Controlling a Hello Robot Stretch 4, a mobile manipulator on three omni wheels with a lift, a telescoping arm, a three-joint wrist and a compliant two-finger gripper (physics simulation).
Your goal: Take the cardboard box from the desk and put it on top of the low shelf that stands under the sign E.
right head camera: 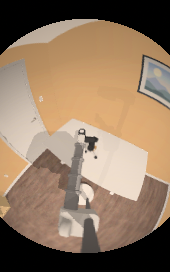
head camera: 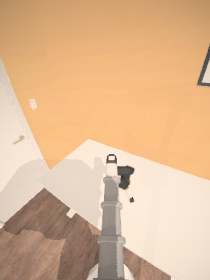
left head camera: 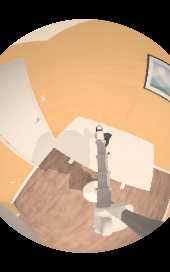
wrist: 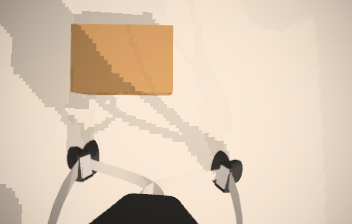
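Seen in the pictures: gripper, between the fingertips: (right head camera: 90, 154) (head camera: 123, 197) (wrist: 157, 159); robot's base, origin of its link: (right head camera: 81, 193) (left head camera: 93, 190).
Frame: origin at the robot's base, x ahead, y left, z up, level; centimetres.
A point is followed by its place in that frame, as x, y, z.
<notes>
The orange-brown cardboard box (wrist: 122, 59) {61.9, -10.6, 74.3} lies on the white desk (head camera: 170, 220) {35.0, -39.2, 69.3} (left head camera: 132, 157) {39.1, -48.6, 69.3} (right head camera: 120, 167) {35.2, -46.8, 69.3}, left of centre in the upper part of the wrist view. A small part of the box (head camera: 128, 187) {58.0, -13.5, 72.3} (right head camera: 95, 147) {60.4, -14.8, 73.7} shows by the gripper in the head and right head views. My gripper (wrist: 157, 159) {51.6, -8.9, 69.4} is open, its two fingertips wide apart with nothing between them. In the wrist view the box is beyond the fingertips, more in line with the left one. The arm partly hides the gripper in the head view. The low shelf and the sign E do not show.
The orange wall (head camera: 120, 90) {112.4, -8.2, 133.0} stands behind the desk. A white door (head camera: 11, 120) {102.8, 102.5, 111.3} (left head camera: 20, 105) {89.7, 109.7, 130.7} is at the left. A framed picture (left head camera: 159, 75) {76.0, -68.8, 165.7} (right head camera: 156, 82) {74.9, -70.7, 161.1} hangs at the right. A round white object (left head camera: 90, 192) {-2.3, 6.5, 18.7} (right head camera: 86, 192) {3.4, -8.2, 18.7} is on the wooden floor (head camera: 30, 245) {25.4, 89.2, -2.7} beside the desk.
</notes>
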